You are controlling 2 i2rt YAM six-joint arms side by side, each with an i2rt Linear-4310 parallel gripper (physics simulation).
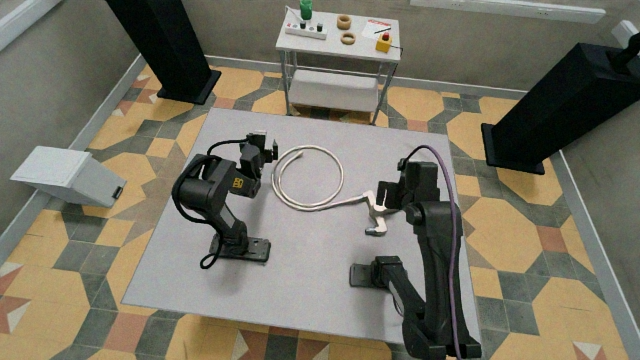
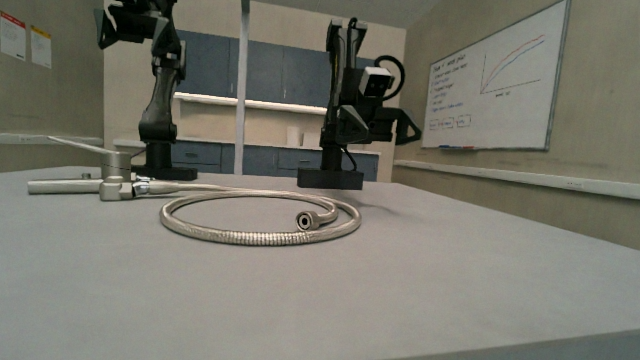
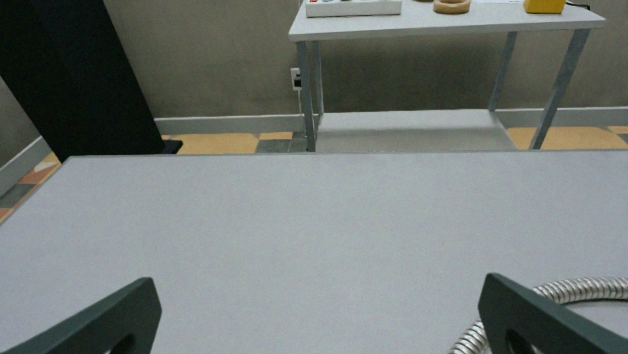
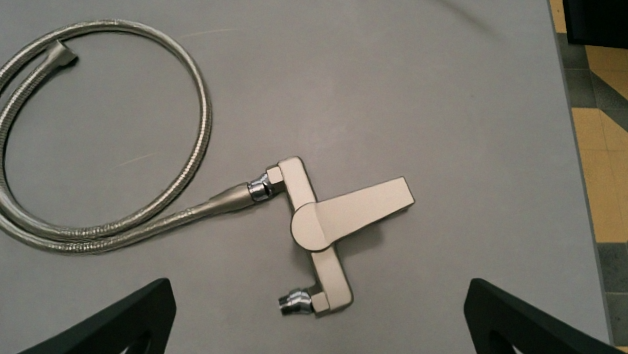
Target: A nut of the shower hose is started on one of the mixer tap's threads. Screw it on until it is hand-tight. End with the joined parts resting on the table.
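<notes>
The silver mixer tap lies on the table, its lever pointing away from the hose. The shower hose lies coiled beside it. The hose's tapered nut is in line with one chrome thread and meets it; how tight it is I cannot tell. The tap's other thread is bare. The hose's free end nut lies inside the coil. My right gripper is open above the tap. My left gripper is open above the table.
The grey table carries both arm bases. A white side table with a power strip, wooden rings and a yellow button box stands beyond its far edge. Black pillars stand at both sides, and a grey bin at the left.
</notes>
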